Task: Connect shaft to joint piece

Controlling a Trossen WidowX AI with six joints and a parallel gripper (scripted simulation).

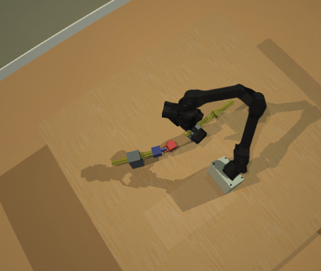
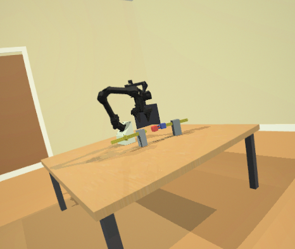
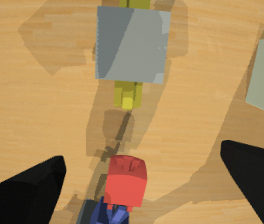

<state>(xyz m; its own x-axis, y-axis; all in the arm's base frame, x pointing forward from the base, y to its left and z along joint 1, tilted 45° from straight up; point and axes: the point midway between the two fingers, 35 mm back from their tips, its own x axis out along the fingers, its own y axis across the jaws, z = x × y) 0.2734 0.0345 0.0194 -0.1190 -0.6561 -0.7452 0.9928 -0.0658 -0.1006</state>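
Right now my gripper tip is 20 mm short of the red joint piece, 80 mm to the right of it and 70 mm above it.
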